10 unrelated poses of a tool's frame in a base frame.
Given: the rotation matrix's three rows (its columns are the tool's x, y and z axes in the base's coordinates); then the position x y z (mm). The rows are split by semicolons.
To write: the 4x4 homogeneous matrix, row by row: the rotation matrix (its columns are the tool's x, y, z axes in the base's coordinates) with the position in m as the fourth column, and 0 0 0 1 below. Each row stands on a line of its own. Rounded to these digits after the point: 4 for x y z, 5 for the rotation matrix.
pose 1, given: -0.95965, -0.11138, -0.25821; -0.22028, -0.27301, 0.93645; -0.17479, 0.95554, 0.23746; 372.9, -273.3, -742.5
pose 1, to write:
-0.95965, -0.11138, -0.25821, 0.3729
-0.22028, -0.27301, 0.93645, -0.2733
-0.17479, 0.95554, 0.23746, -0.7425
0, 0, 0, 1

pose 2, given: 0.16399, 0.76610, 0.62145; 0.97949, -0.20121, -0.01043; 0.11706, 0.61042, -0.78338; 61.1, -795.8, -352.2
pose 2, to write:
0.16399, 0.76610, 0.62145, 0.0611
0.97949, -0.20121, -0.01043, -0.7958
0.11706, 0.61042, -0.78338, -0.3522
0, 0, 0, 1

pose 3, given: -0.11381, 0.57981, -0.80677; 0.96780, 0.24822, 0.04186; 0.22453, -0.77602, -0.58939; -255.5, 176.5, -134.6
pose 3, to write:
-0.11381, 0.57981, -0.80677, -0.2555
0.96780, 0.24822, 0.04186, 0.1765
0.22453, -0.77602, -0.58939, -0.1346
0, 0, 0, 1

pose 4, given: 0.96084, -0.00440, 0.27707; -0.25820, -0.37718, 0.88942; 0.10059, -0.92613, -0.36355; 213.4, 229.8, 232.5
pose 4, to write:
0.96084, -0.00440, 0.27707, 0.2134
-0.25820, -0.37718, 0.88942, 0.2298
0.10059, -0.92613, -0.36355, 0.2325
0, 0, 0, 1

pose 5, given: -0.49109, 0.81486, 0.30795; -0.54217, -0.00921, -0.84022; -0.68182, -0.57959, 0.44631; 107.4, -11.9, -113.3
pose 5, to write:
-0.49109, 0.81486, 0.30795, 0.1074
-0.54217, -0.00921, -0.84022, -0.0119
-0.68182, -0.57959, 0.44631, -0.1133
0, 0, 0, 1

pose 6, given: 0.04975, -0.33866, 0.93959; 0.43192, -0.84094, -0.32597; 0.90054, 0.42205, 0.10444; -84.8, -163.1, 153.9
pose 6, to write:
0.04975, -0.33866, 0.93959, -0.0848
0.43192, -0.84094, -0.32597, -0.1631
0.90054, 0.42205, 0.10444, 0.1539
0, 0, 0, 1

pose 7, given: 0.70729, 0.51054, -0.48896; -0.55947, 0.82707, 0.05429; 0.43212, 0.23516, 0.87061; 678.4, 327.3, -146.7
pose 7, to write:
0.70729, 0.51054, -0.48896, 0.6784
-0.55947, 0.82707, 0.05429, 0.3273
0.43212, 0.23516, 0.87061, -0.1467
0, 0, 0, 1

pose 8, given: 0.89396, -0.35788, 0.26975; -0.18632, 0.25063, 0.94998; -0.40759, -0.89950, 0.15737; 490.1, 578.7, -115.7
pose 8, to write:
0.89396, -0.35788, 0.26975, 0.4901
-0.18632, 0.25063, 0.94998, 0.5787
-0.40759, -0.89950, 0.15737, -0.1157
0, 0, 0, 1

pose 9, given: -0.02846, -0.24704, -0.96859; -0.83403, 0.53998, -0.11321; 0.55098, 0.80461, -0.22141; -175.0, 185.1, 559.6
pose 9, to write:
-0.02846, -0.24704, -0.96859, -0.1750
-0.83403, 0.53998, -0.11321, 0.1851
0.55098, 0.80461, -0.22141, 0.5596
0, 0, 0, 1

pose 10, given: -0.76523, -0.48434, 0.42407; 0.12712, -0.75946, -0.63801; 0.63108, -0.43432, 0.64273; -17.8, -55.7, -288.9
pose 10, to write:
-0.76523, -0.48434, 0.42407, -0.0178
0.12712, -0.75946, -0.63801, -0.0557
0.63108, -0.43432, 0.64273, -0.2889
0, 0, 0, 1

